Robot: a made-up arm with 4 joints.
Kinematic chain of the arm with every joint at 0, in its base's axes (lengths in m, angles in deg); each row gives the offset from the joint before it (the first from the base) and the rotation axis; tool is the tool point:
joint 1: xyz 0 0 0.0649 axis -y
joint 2: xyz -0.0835 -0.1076 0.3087 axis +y
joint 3: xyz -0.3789 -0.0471 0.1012 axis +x
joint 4: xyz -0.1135 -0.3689 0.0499 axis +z
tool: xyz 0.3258 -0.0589 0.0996
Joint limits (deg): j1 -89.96..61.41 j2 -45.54..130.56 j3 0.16..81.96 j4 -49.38..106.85
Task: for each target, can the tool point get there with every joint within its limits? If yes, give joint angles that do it. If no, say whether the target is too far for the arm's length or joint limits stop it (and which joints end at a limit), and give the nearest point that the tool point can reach.
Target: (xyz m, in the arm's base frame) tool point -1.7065 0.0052 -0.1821
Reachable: no: too far | nearest point -0.8827 -0.1951 0.0076 | short by 0.869 m
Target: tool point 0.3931 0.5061 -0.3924
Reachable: no: joint limits stop it (at a limit: joint 1, joint 2, joint 3) | nearest point 0.5015 -0.1938 -0.3458 | short by 0.710 m
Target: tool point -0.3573 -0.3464 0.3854
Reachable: yes | joints 9.41 23.09 73.95 46.40
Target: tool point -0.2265 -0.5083 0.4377
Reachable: yes | joints 41.97 107.98 22.03 18.57
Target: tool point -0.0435 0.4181 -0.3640
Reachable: no: joint limits stop it (at a limit: joint 1, joint 2, joint 3) | nearest point -0.4003 -0.1938 -0.4273 | short by 0.711 m
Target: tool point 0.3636 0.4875 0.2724
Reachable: no: joint limits stop it (at a limit: joint 2, joint 3) | nearest point 0.5143 -0.2029 0.3584 | short by 0.712 m
